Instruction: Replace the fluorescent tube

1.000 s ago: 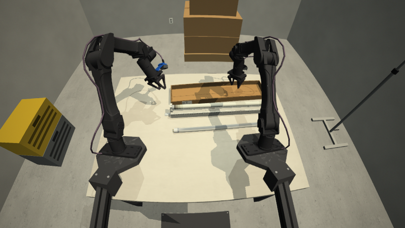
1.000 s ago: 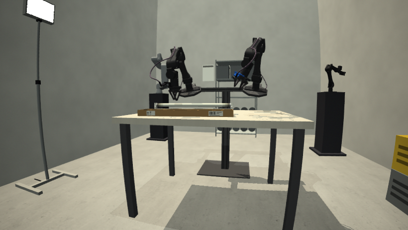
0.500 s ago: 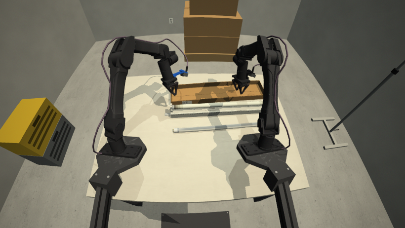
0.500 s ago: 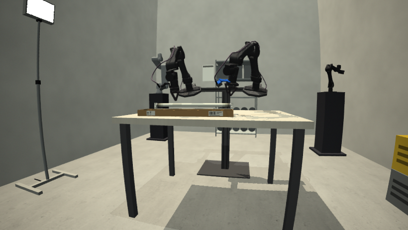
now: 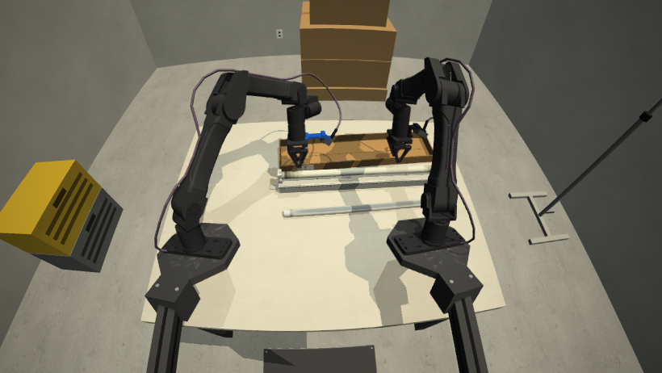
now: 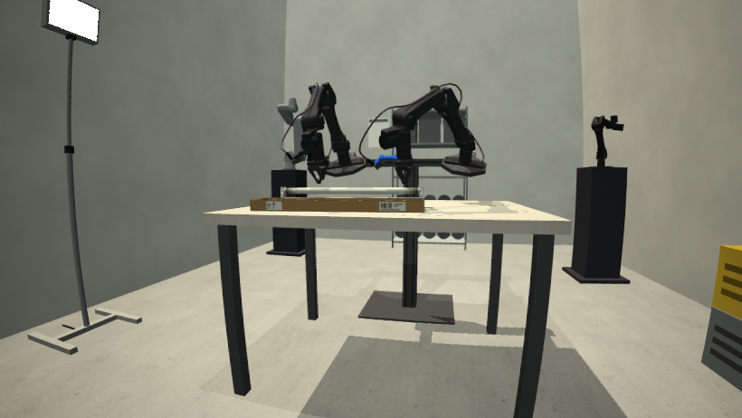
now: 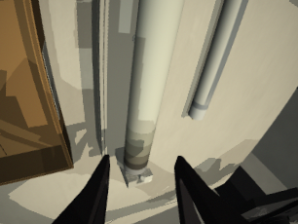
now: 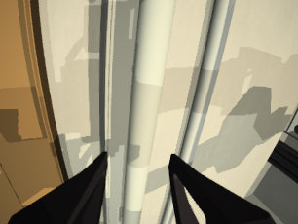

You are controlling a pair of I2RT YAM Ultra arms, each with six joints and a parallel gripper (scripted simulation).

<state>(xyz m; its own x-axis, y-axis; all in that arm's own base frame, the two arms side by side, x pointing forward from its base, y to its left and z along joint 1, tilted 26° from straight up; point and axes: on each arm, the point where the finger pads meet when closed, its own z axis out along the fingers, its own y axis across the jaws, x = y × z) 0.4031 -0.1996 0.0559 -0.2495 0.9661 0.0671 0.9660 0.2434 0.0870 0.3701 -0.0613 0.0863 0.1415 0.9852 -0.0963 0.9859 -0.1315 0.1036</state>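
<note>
Right now my right hand is 2 cm past the old fluorescent tube, 12 cm to the right of it and 5 cm above it. From my right hand the other things lie so: white light fixture 2 cm behind, 12 cm to the left, 6 cm below; LED tube 15 cm behind, 11 cm to the left, 10 cm below; brown carton 13 cm ahead, 12 cm to the left, 9 cm below.
</note>
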